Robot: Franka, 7 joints.
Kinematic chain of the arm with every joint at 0, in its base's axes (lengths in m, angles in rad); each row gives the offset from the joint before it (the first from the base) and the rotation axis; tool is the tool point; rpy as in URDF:
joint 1: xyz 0 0 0.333 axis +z
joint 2: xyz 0 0 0 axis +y
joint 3: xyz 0 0 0.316 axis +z
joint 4: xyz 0.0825 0 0 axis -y
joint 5: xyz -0.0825 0 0.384 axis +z
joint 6: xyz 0 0 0 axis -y
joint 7: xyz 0.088 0 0 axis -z
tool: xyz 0 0 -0.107 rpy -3.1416 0 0
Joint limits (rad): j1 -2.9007..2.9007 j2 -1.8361..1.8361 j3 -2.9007..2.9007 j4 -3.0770..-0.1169 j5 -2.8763..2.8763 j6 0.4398..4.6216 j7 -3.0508..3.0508
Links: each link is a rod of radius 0.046 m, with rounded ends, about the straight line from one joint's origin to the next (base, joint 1, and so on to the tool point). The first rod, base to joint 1, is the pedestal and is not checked.
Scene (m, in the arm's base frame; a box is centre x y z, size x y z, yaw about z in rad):
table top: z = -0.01
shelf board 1: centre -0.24 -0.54 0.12 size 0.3 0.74 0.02 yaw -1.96
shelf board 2: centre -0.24 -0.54 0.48 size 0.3 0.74 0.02 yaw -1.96
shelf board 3: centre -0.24 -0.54 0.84 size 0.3 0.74 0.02 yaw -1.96
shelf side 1: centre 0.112 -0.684 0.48 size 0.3 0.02 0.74 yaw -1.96
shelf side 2: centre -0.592 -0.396 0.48 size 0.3 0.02 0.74 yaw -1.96
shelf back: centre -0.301 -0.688 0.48 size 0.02 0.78 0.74 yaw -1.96
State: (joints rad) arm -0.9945 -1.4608 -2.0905 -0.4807 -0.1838 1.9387 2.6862
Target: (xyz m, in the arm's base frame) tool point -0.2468 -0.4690 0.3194
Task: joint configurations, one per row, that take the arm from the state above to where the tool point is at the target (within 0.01 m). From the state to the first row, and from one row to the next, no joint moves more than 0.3 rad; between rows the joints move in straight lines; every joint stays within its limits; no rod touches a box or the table.
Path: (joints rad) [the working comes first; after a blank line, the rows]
Joints at the target: -0.2094 -1.3911 -1.6342 -1.8947 -0.0588 1.4892 2.6862
Straight joint move there: touches shelf side 2.

1: -0.9989 -1.4167 -2.0717 -0.7513 -0.1226 1.8482 2.7318
2: -1.0033 -1.3726 -2.0530 -1.0219 -0.0615 1.7576 2.7774
3: -1.0077 -1.3284 -2.0342 -1.2925 -0.0003 1.6671 2.8229
4: -1.0121 -1.2843 -2.0155 -1.5631 0.0609 1.5765 2.8685
5: -1.0164 -1.2402 -1.9967 -1.8337 0.1221 1.4860 2.9141
6: -1.0208 -1.1961 -1.9780 -2.1043 0.1832 1.3954 2.9596
7: -1.0252 -1.1519 -1.9592 -2.3749 0.2444 1.3049 3.0052
8: -1.0296 -1.1078 -1.9405 -2.6455 0.3056 1.2144 3.0508
9: -0.7562 -1.2023 -1.8384 -2.3952 0.1841 1.3060 2.9293
10: -0.4828 -1.2967 -1.7363 -2.1450 0.0627 1.3976 2.8077
11: -0.2094 -1.3911 -1.6342 -1.8947 -0.0588 1.4892 2.6862

